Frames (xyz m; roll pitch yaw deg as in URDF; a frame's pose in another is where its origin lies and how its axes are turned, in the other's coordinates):
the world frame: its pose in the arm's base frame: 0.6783 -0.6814 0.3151 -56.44 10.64 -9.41
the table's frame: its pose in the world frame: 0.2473 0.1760 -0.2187 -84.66 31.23 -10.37
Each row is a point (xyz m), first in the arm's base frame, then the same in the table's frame.
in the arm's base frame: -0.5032 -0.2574 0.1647
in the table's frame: -1.3487 0.5830 -0.0551
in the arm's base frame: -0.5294 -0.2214 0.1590
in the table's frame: -1.3884 0.5860 -0.0344
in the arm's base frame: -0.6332 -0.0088 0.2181
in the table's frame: -1.6159 0.5200 0.0238
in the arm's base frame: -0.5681 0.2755 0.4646
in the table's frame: -1.8289 0.2036 0.0051
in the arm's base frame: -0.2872 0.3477 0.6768
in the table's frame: -1.7439 -0.1372 -0.0710
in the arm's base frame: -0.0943 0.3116 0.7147
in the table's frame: -1.5971 -0.2718 -0.0875
